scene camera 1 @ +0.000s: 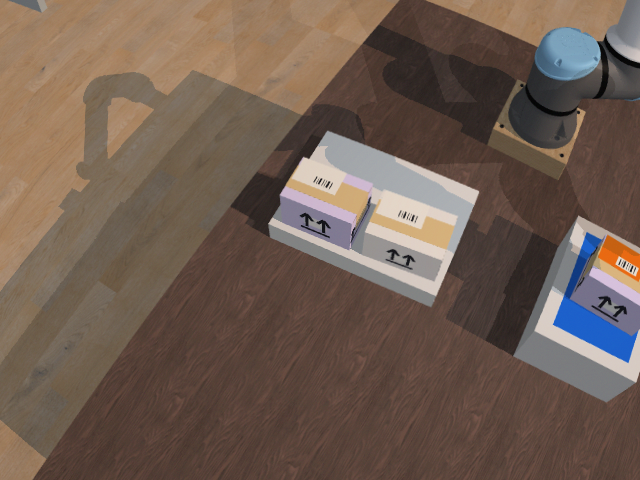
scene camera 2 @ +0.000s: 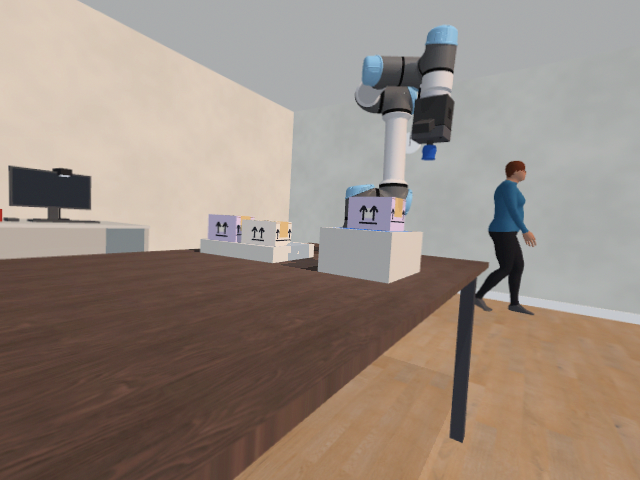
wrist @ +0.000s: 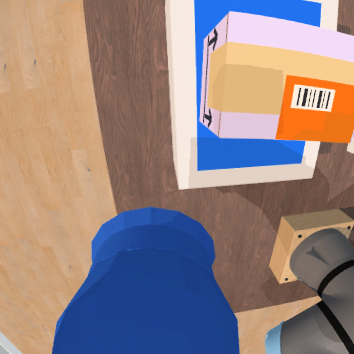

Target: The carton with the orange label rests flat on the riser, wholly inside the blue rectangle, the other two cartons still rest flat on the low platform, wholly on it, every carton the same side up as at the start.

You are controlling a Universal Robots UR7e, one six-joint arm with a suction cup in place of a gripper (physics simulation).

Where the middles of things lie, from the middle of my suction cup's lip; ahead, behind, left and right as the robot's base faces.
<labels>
My suction cup is 160 mm above the orange-label carton [scene camera 2: 372, 213], 110 mm to the left of it and 60 mm short of it. Also, from my suction cup: low platform [scene camera 1: 386, 172] 560 mm to the right, 300 mm below, 90 mm ahead; then white carton [scene camera 1: 403, 233] 470 mm to the right, 240 mm below, 130 mm ahead; then riser [scene camera 1: 562, 338] 270 mm below, 120 mm to the right, 50 mm ahead.
</labels>
